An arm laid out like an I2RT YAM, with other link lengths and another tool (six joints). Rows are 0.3 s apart.
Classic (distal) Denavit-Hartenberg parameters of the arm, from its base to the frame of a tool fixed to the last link. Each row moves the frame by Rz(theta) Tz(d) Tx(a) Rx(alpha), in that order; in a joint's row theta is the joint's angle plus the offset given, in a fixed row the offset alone. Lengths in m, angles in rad.
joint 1: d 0.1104  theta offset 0  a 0.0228  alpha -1.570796
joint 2: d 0  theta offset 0  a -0.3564  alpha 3.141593
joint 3: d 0  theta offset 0.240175  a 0.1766  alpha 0
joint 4: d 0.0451  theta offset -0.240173  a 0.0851  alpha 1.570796
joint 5: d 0.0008  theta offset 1.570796  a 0  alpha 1.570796
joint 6: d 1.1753  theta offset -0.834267  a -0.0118  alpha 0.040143
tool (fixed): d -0.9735  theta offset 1.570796  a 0  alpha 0
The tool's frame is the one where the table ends.
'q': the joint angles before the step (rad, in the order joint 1, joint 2, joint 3, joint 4, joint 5, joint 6). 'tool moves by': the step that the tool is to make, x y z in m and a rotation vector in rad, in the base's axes. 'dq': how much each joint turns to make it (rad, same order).
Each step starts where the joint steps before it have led.
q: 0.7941, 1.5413, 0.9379, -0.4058, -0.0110, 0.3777
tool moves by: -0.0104, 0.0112, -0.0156, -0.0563, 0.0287, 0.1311
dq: 0.0430, 0.0528, -0.0018, -0.0082, -0.0293, -0.0850
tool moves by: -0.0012, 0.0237, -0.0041, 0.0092, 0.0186, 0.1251
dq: 0.0204, 0.0548, 0.0399, 0.0033, -0.0672, -0.0829
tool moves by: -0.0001, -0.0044, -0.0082, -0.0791, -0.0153, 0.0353
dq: 0.0305, 0.0296, 0.0155, -0.0393, 0.0539, -0.0322
